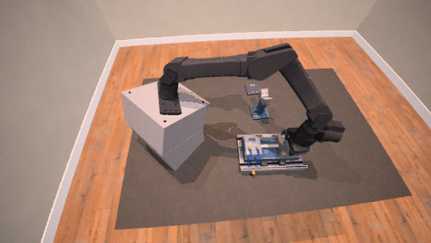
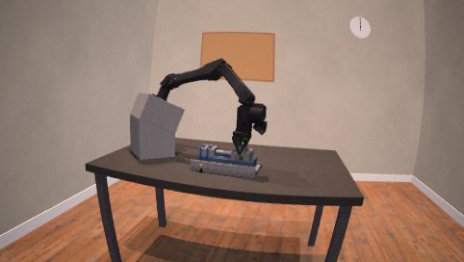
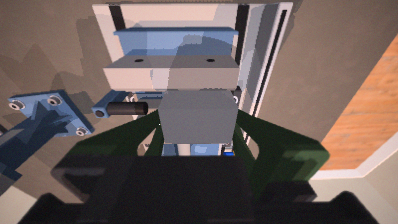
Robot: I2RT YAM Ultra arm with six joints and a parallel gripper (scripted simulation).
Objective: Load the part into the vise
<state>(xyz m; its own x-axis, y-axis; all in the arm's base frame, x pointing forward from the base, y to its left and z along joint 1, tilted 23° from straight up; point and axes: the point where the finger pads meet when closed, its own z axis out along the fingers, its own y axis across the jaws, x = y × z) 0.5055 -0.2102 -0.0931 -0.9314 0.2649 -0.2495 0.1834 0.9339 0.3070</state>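
The part lies 10 mm below my hand. From my hand the other things lie so: moving jaw 20 mm behind, 20 mm to the left, 20 mm below; fixed jaw 40 mm ahead, 10 mm to the left, 20 mm below; work stop 20 mm ahead, 60 mm to the left, 10 mm below.
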